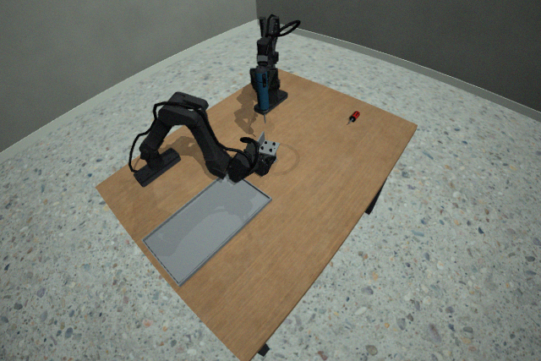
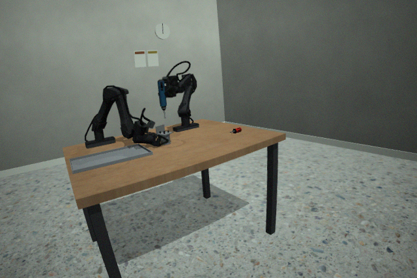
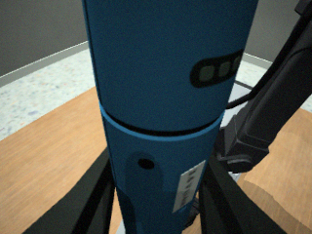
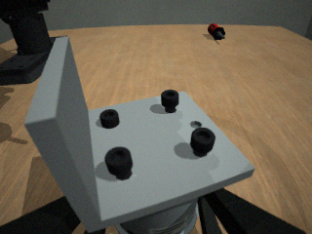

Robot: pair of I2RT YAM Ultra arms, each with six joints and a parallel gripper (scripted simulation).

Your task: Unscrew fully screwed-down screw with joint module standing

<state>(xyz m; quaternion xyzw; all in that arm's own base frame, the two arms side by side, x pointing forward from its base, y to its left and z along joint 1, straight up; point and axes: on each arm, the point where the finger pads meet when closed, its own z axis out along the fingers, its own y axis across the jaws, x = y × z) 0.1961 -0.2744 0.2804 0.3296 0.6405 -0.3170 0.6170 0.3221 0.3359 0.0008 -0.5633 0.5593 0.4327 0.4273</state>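
Now: right hand 10 mm below the joint module. Round my right hand: grey L-shaped bracket 50 mm above; then flat grey tray 350 mm to the right, 70 mm ahead, 20 mm below; then screw 40 mm above, 20 mm behind, 10 mm to the left.
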